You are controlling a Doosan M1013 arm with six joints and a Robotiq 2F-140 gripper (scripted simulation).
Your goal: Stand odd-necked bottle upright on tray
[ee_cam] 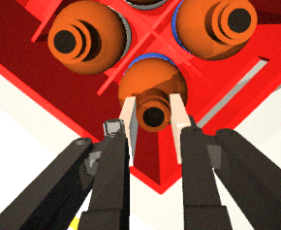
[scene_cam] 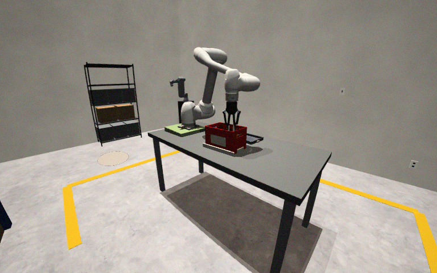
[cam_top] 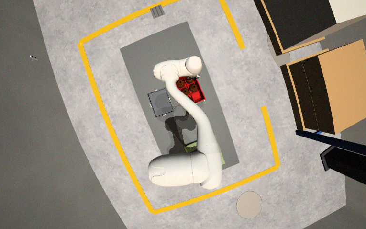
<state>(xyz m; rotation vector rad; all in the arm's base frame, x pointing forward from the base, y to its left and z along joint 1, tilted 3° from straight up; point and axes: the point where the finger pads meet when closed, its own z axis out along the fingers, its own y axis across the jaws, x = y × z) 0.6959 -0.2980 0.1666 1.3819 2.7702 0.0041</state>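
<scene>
The red crate is 80 mm behind my hand, 60 mm to the left of it and 90 mm below it. Also, from my hand: dark grey tray: 30 mm behind, 360 mm to the left, 160 mm below.
</scene>
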